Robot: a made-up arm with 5 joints.
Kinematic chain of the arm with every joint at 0, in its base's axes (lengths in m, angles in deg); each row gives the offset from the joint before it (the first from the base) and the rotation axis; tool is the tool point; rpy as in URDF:
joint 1: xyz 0 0 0.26 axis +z
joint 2: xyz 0 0 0 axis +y
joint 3: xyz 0.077 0 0.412 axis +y
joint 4: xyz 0.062 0 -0.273 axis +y
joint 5: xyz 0.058 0 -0.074 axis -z
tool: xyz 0 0 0 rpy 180 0 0
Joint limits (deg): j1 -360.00..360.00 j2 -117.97..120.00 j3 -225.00..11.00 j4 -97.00..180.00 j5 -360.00..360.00
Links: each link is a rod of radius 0.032 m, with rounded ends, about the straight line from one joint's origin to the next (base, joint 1, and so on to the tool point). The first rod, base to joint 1, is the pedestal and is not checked.
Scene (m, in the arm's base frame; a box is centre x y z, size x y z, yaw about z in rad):
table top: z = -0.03
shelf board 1: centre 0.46 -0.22 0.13 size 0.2 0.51 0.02 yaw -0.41
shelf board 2: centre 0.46 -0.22 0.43 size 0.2 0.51 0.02 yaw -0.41
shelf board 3: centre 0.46 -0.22 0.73 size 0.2 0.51 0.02 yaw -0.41
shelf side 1: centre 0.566 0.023 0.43 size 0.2 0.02 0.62 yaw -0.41
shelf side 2: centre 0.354 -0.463 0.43 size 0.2 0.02 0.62 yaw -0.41
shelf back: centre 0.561 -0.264 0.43 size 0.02 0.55 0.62 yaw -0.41
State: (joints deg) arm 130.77 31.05 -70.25 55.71 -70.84
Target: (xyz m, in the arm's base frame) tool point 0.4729 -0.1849 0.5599
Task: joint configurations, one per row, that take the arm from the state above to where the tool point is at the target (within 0.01 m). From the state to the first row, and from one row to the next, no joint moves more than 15 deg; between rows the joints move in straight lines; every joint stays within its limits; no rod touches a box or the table.
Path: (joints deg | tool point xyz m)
1: 117.09 26.66 -68.49 56.65 -70.84 | -0.2364 0.4621 0.3452
2: 103.41 22.27 -66.72 57.60 -70.84 | -0.1165 0.4888 0.3754
3: 89.72 17.88 -64.96 58.54 -70.84 | 0.0024 0.4841 0.4039
4: 76.04 13.49 -63.19 59.49 -70.84 | 0.1119 0.4502 0.4306
5: 62.36 9.10 -61.43 60.43 -70.84 | 0.2051 0.3917 0.4554
6: 48.68 4.71 -59.66 61.38 -70.84 | 0.2767 0.3147 0.4782
7: 35.00 0.33 -57.90 62.32 -70.84 | 0.3233 0.2264 0.4989
8: 21.32 -4.06 -56.13 63.27 -70.84 | 0.3440 0.1343 0.5175
9: 7.63 -8.45 -54.37 64.21 -70.84 | 0.3399 0.0455 0.5339
10: -6.05 -12.84 -52.60 65.16 -70.84 | 0.3142 -0.0333 0.5480
11: -19.73 -17.23 -50.84 66.10 -70.84 | 0.2715 -0.0974 0.5599
12: -20.27 -7.85 -60.86 62.00 -70.84 | 0.3406 -0.1258 0.5706
13: -20.81 1.54 -70.89 57.91 -70.84 | 0.4084 -0.1552 0.5705
14: -21.36 10.93 -80.92 53.81 -70.84 | 0.4729 -0.1849 0.5599

